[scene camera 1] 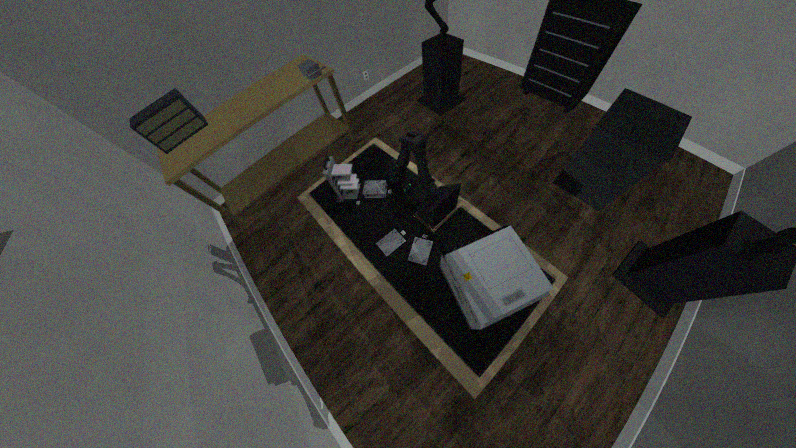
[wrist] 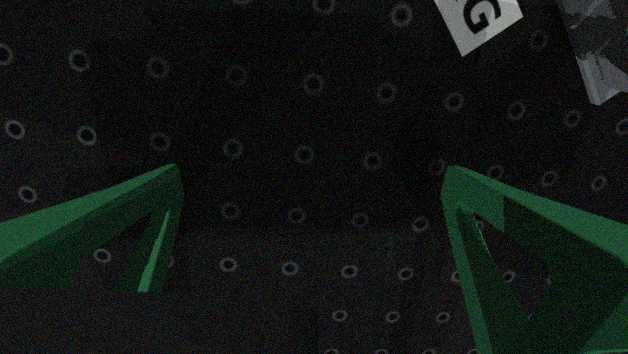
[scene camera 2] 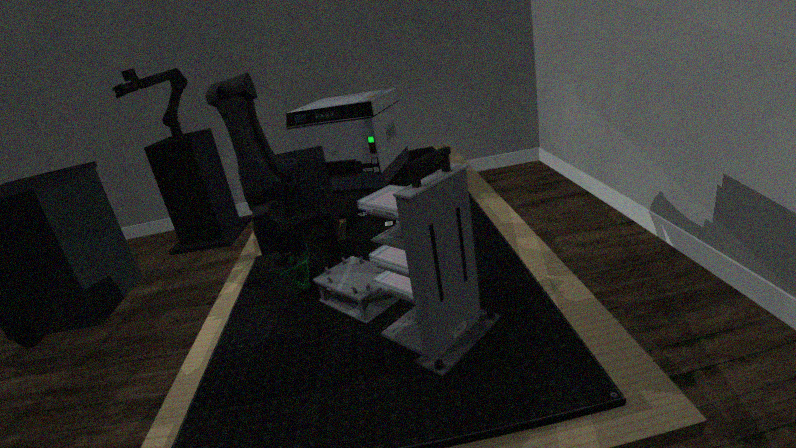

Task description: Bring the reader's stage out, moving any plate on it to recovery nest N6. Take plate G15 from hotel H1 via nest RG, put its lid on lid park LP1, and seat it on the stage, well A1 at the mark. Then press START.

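Pixels of known places: gripper, fingertip midpoint: [scene camera 1: 400,188] [wrist: 312,179] [scene camera 2: 306,280]; arm's base at its link origin: [scene camera 1: 436,195] [scene camera 2: 286,190].
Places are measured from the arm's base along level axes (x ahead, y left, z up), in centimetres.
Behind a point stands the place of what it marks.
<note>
My gripper [wrist: 312,179] @[x 8.7, y -29.6, z -15.4 cm] [scene camera 2: 298,272] @[x 8.7, y -29.6, z -15.4 cm] is open and empty, its green fingers wide apart over the dark perforated board, beside nest RG. The pale nest RG [scene camera 1: 374,188] @[x 24.4, y -39.2, z -9.8 cm] [scene camera 2: 350,278] @[x 22.5, y -41.3, z -9.8 cm] stands next to the hotel; its corner [wrist: 602,75] @[x 14.7, y -38.9, z -15.3 cm] and a white label ending in G [wrist: 482,20] @[x 15.2, y -33.9, z -15.8 cm] show at the upper right of the wrist view. The upright hotel [scene camera 1: 340,180] @[x 41.4, y -50.6, z 4.3 cm] [scene camera 2: 440,250] @[x 42.2, y -60.3, z 3.8 cm] holds pale plates at several levels; their names are not readable. The reader [scene camera 1: 495,278] @[x 17.9, y 57.3, z 17.5 cm] [scene camera 2: 339,130] @[x 13.7, y 36.2, z 8.7 cm] shows a green light [scene camera 2: 370,139] @[x 24.8, y 32.9, z 4.1 cm]. Its stage and START button cannot be made out.
Two flat pale holders [scene camera 1: 391,242] @[x 39.3, y 0.5, z -14.8 cm] [scene camera 1: 420,250] @[x 28.4, y 16.9, z -14.6 cm] lie between the hotel and the reader; their labels are unreadable. The dark arm [scene camera 1: 417,161] @[x 2.5, y -14.3, z 21.4 cm] [scene camera 2: 239,128] @[x 2.8, y -27.9, z 24.1 cm] rises at the board's edge. A wooden bench [scene camera 1: 245,105] and dark pedestals [scene camera 1: 441,72] [scene camera 2: 192,189] stand away from the table.
</note>
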